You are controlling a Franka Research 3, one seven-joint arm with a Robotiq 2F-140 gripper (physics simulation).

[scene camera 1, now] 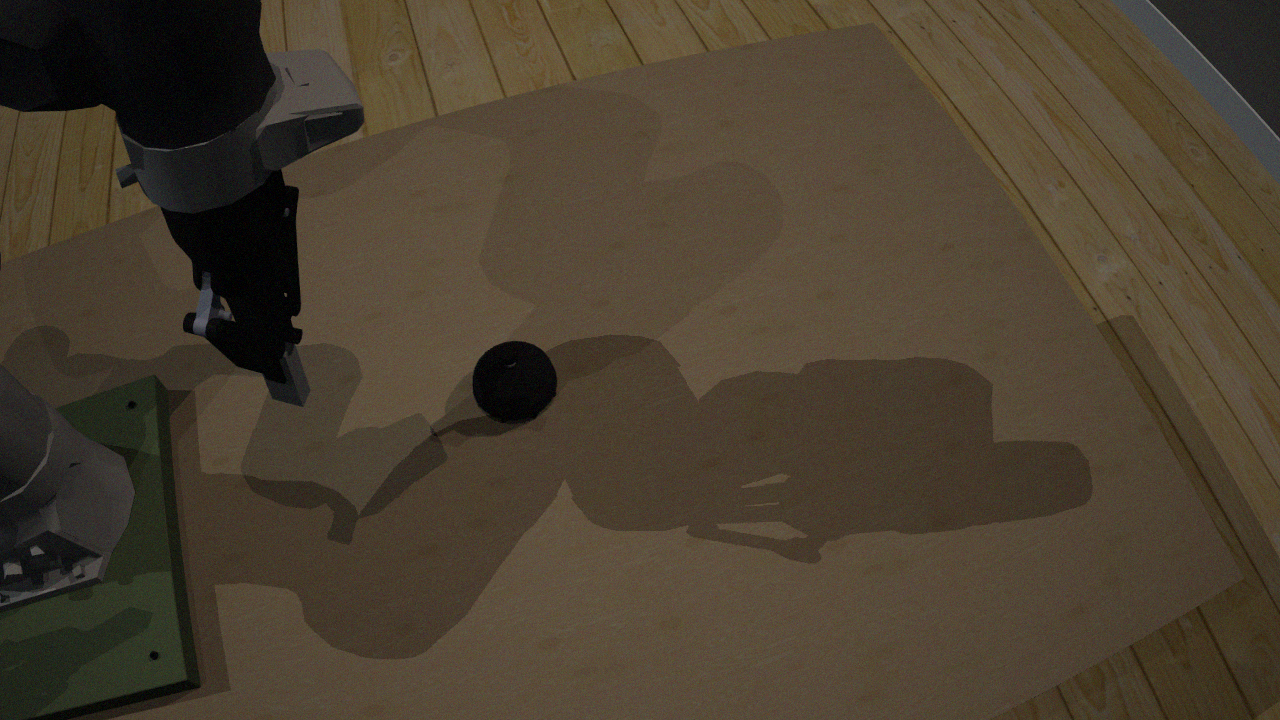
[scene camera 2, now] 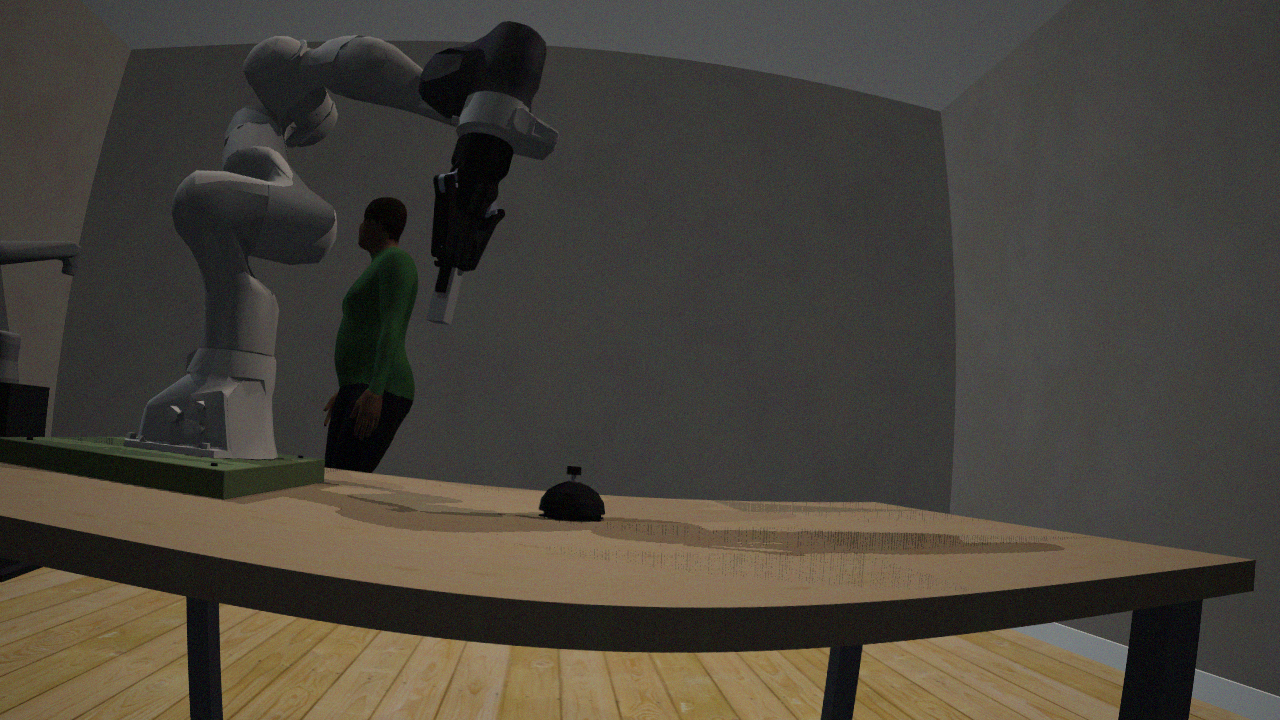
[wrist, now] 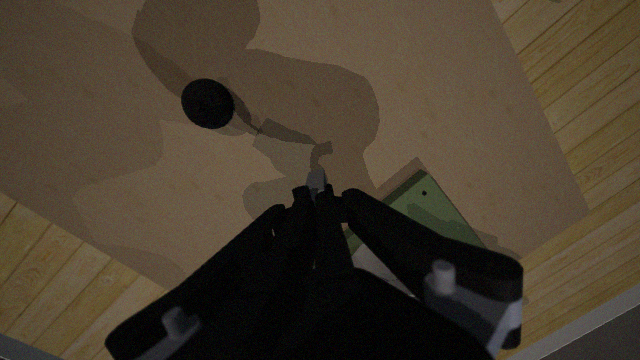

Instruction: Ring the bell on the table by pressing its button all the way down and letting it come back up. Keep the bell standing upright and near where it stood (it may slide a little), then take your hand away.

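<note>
A black dome-shaped bell [scene camera 1: 513, 382] [scene camera 2: 571, 501] [wrist: 207, 103] stands upright on the wooden table [scene camera 1: 805, 626] [scene camera 2: 358, 555] [wrist: 450, 100]. Its small dark button [scene camera 2: 573, 470] stands up on a short stem above the dome in the second scene view. My gripper [scene camera 1: 290, 394] [scene camera 2: 440, 313] [wrist: 319, 182] is shut with its fingertips together and nothing between them. It hangs well above the table, tilted a little, between the robot's base and the bell. The fingertips are apart from the bell, to its left in both scene views.
The arm's base [scene camera 2: 223, 411] stands on a green mounting plate [scene camera 1: 170, 537] [scene camera 2: 268, 474] [wrist: 435, 210] at the table's left end. A person in a green top [scene camera 2: 384, 304] is behind the table. Part of another arm [scene camera 2: 35, 252] shows at the far left. Arm shadows fall around the bell.
</note>
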